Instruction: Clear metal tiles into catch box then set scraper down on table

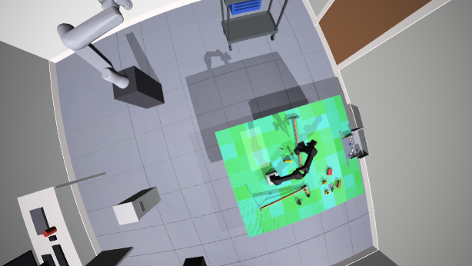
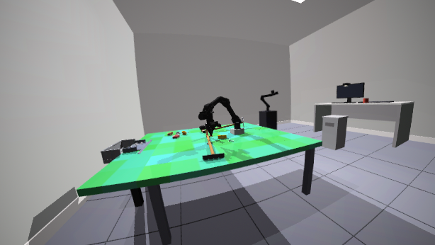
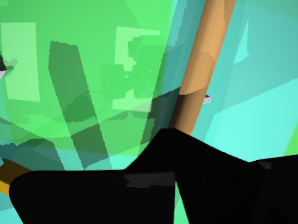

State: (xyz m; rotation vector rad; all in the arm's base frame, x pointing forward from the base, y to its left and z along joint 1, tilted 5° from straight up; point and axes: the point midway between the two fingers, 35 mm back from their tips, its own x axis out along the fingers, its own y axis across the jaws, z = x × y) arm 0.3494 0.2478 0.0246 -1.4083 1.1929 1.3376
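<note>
The long scraper is 20 mm ahead of my gripper tip and 30 mm to the left of it. Round my gripper tip: red block: 350 mm ahead, 400 mm to the right, 60 mm below; red-handled tool: 40 mm behind, 290 mm to the right, 60 mm below; yellow piece: 130 mm behind, 110 mm to the right, 40 mm below.
</note>
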